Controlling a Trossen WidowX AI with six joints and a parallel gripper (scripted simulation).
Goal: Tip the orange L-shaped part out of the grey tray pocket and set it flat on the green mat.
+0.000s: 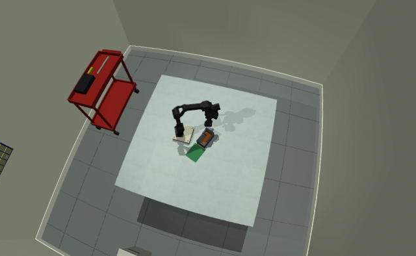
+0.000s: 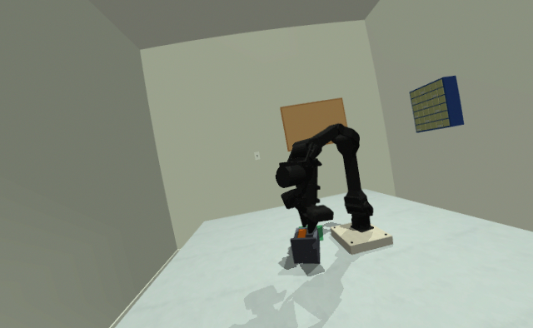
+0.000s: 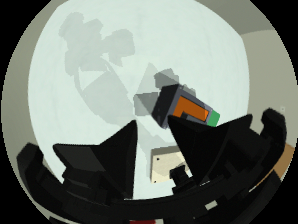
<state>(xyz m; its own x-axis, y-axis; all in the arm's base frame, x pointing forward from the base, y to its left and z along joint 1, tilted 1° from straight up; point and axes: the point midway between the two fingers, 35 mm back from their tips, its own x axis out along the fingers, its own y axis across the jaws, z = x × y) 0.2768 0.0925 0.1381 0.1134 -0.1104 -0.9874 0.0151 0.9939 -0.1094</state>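
My gripper tip is 100 mm to the left of the orange L-shaped part, 90 mm above it and 30 mm past it. Round my gripper tip: green mat (250 mm to the right, 150 mm below, 110 mm behind).
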